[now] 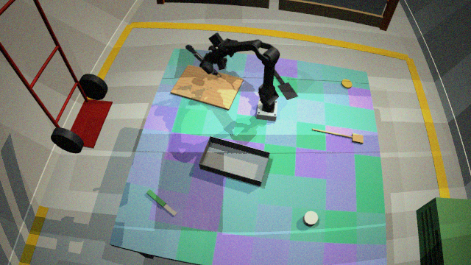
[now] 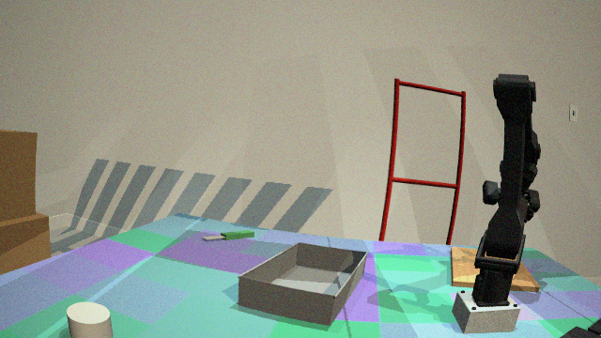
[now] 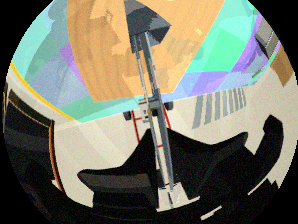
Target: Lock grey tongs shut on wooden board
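Right now my gripper tip is 2 cm short of the wooden board, 4 cm to the right of it and 14 cm above it. Also, from my gripper tip: grey roasting tin 47 cm ahead, 30 cm to the left, 12 cm below; black spatula 12 cm behind, 45 cm to the left, 15 cm below; green-handled tool 75 cm ahead, 2 cm to the left, 14 cm below.
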